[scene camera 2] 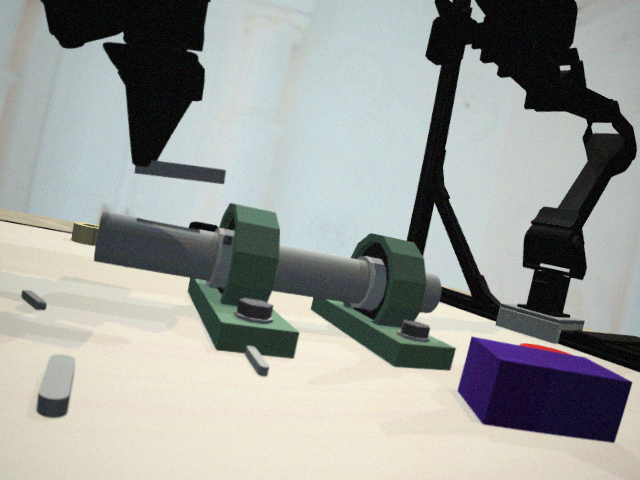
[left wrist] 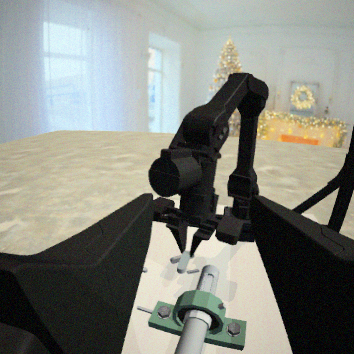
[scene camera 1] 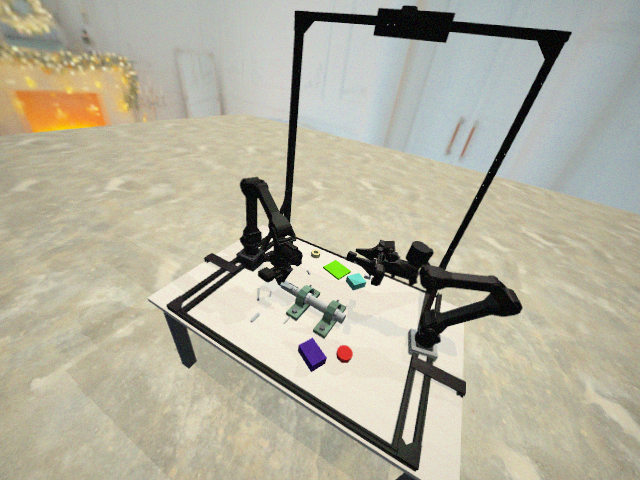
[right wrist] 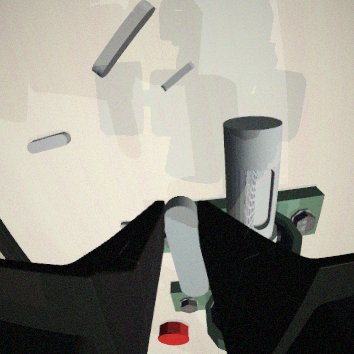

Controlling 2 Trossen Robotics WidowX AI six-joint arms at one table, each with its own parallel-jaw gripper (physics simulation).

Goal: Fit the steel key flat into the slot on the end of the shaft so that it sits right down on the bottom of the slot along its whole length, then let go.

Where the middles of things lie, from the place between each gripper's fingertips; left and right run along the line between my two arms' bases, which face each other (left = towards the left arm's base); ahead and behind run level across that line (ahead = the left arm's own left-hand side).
My right hand is 13 cm to the right of the grey shaft [scene camera 2: 122, 240], 6 cm above it and 4 cm past it.
Now: the grey shaft 31 cm below my left hand and 12 cm to the right of it.
